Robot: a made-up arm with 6 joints.
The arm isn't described. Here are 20 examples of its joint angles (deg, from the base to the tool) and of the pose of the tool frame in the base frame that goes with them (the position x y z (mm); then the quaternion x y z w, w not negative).
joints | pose
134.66 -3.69 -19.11 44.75 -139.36 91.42 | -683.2 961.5 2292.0 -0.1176 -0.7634 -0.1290 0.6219
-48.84 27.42 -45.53 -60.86 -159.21 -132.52 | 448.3 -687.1 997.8 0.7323 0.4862 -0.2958 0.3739
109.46 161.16 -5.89 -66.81 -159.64 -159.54 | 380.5 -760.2 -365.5 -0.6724 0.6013 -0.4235 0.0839
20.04 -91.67 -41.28 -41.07 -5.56 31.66 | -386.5 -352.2 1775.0 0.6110 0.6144 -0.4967 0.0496
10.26 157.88 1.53 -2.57 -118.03 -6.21 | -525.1 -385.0 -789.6 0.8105 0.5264 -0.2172 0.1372
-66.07 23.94 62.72 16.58 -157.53 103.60 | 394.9 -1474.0 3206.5 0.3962 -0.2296 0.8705 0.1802
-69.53 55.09 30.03 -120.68 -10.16 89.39 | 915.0 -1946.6 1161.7 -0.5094 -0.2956 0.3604 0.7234
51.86 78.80 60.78 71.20 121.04 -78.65 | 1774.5 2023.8 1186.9 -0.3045 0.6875 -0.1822 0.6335
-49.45 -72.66 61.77 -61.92 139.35 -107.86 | -1408.3 1539.3 2519.5 -0.2714 -0.0298 0.2304 0.9340
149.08 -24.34 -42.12 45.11 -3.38 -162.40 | -389.1 468.6 2100.5 0.6872 -0.2681 0.6681 0.0980
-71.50 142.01 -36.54 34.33 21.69 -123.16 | -321.8 233.8 -202.5 0.4312 0.0862 -0.3870 0.8105
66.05 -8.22 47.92 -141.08 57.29 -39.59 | -26.9 601.8 3394.6 0.5060 -0.5848 -0.3338 0.5390
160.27 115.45 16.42 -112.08 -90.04 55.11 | -801.0 181.2 -746.8 -0.7548 -0.3415 -0.5248 0.1953
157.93 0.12 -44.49 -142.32 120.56 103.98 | -840.3 50.5 1481.9 0.4756 -0.1412 -0.8381 0.2268
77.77 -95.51 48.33 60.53 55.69 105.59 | -346.2 -2502.4 1407.9 -0.6463 0.2520 -0.1440 0.7058
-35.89 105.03 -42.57 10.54 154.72 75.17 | 80.1 -384.0 -12.6 -0.5288 0.2646 0.7943 0.1395
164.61 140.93 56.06 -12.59 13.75 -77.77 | -796.0 472.5 -1253.4 -0.3435 0.0671 -0.9106 0.2197
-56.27 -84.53 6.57 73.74 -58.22 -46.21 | -996.1 1394.1 2342.7 -0.8692 0.1499 -0.0039 0.4711
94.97 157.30 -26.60 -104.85 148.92 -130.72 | -34.5 -737.4 62.8 0.0911 0.7001 -0.7022 0.0922
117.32 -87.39 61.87 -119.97 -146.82 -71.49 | 991.7 -2192.4 1918.8 -0.1048 0.2246 -0.3588 0.8999
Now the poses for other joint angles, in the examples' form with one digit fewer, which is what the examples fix.
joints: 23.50 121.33 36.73 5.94 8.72 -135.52
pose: 1323 286 -875 0.059 -0.333 0.191 0.922
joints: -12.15 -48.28 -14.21 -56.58 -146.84 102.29
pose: 104 -156 2500 -0.134 0.242 -0.678 0.681
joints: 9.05 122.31 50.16 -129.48 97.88 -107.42
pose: 1415 461 -957 -0.745 -0.362 -0.459 0.322
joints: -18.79 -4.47 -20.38 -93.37 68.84 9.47
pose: 975 -221 1837 -0.667 -0.311 -0.030 0.676
